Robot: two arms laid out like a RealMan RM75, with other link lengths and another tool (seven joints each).
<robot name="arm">
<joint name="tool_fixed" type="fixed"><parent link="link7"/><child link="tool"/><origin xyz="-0.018 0.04 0.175" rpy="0 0.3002 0.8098"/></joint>
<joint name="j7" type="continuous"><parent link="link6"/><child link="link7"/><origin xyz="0 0 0.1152"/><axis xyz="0 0 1"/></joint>
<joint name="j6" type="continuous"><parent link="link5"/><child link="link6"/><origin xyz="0 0 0"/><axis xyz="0 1 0"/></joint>
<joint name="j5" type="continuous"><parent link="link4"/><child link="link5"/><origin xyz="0 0 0.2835"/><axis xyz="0 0 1"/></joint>
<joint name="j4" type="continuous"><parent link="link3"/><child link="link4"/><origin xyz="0 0 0"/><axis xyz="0 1 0"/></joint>
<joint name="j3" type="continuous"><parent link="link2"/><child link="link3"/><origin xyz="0 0 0.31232"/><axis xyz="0 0 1"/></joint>
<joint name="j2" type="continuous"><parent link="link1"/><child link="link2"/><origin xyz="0 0 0"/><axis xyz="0 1 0"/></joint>
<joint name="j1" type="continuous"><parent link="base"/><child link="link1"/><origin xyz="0 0 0.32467"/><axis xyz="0 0 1"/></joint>
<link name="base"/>
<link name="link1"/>
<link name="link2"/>
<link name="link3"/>
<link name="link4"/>
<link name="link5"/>
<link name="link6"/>
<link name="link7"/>
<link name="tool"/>
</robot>
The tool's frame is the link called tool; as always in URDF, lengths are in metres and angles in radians. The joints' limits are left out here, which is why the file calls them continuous.
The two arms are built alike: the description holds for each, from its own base.
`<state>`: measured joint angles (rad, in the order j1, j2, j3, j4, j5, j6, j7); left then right.
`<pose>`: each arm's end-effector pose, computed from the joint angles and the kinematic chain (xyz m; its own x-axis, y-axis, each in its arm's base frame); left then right.
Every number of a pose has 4 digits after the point.
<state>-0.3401 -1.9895 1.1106 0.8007 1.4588 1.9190 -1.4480 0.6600 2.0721 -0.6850 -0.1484 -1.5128 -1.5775 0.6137</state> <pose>-0.2119 0.3040 -0.0110 0.3773 -0.5051 0.7762 -0.3521 -0.8535 -0.3842 0.1732 0.4440 -0.0822 0.4543 -0.6261 -0.6338 -0.6367 -0.7258 0.2607</pose>
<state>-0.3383 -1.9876 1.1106 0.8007 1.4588 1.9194 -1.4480 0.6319 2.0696 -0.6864 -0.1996 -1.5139 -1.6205 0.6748</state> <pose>-0.2130 0.3037 -0.0103 0.3794 -0.5048 0.7754 -0.3514 -0.8539 -0.3839 0.1760 0.4385 -0.0650 0.4394 -0.6343 -0.6360 -0.6258 -0.7241 0.2898</pose>
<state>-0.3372 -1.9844 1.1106 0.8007 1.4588 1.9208 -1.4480 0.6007 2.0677 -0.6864 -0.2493 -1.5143 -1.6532 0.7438</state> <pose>-0.2143 0.3034 -0.0092 0.3814 -0.5048 0.7744 -0.3523 -0.8539 -0.3832 0.1814 0.4336 -0.0492 0.4165 -0.6533 -0.6323 -0.6262 -0.7103 0.3215</pose>
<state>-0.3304 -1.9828 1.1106 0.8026 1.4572 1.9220 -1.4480 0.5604 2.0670 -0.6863 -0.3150 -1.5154 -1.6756 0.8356</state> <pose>-0.2163 0.3021 -0.0082 0.3839 -0.5043 0.7735 -0.3486 -0.8549 -0.3844 0.1906 0.4302 -0.0320 0.3839 -0.6836 -0.6208 -0.6400 -0.6816 0.3548</pose>
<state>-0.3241 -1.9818 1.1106 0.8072 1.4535 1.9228 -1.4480 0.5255 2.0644 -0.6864 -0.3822 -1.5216 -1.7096 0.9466</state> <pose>-0.2173 0.3013 -0.0069 0.3840 -0.5066 0.7720 -0.3465 -0.8540 -0.3881 0.1959 0.4237 -0.0136 0.3526 -0.7222 -0.5951 -0.6445 -0.6485 0.4051</pose>
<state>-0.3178 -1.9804 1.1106 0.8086 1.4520 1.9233 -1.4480 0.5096 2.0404 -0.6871 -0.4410 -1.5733 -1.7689 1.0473</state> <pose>-0.2192 0.3001 -0.0061 0.3866 -0.5060 0.7711 -0.3425 -0.8550 -0.3893 0.2006 0.4100 0.0020 0.3794 -0.7594 -0.5286 -0.6374 -0.6286 0.4455</pose>
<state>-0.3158 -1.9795 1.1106 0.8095 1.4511 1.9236 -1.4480 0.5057 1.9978 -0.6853 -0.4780 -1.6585 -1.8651 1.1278</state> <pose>-0.2198 0.2999 -0.0056 0.3873 -0.5063 0.7705 -0.3417 -0.8550 -0.3901 0.2079 0.3856 0.0168 0.4421 -0.7911 -0.4228 -0.6252 -0.6097 0.4872</pose>
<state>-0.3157 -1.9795 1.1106 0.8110 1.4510 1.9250 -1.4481 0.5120 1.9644 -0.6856 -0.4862 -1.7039 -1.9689 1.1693</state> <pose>-0.2195 0.2995 -0.0053 0.3862 -0.5069 0.7706 -0.3434 -0.8544 -0.3900 0.2081 0.3611 0.0328 0.4958 -0.7959 -0.3473 -0.5905 -0.6023 0.5372</pose>
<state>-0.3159 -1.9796 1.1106 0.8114 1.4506 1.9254 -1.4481 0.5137 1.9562 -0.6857 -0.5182 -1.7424 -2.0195 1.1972</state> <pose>-0.2193 0.2995 -0.0052 0.3854 -0.5073 0.7708 -0.3439 -0.8541 -0.3902 0.2086 0.3481 0.0385 0.5342 -0.7926 -0.2941 -0.5814 -0.5970 0.5528</pose>
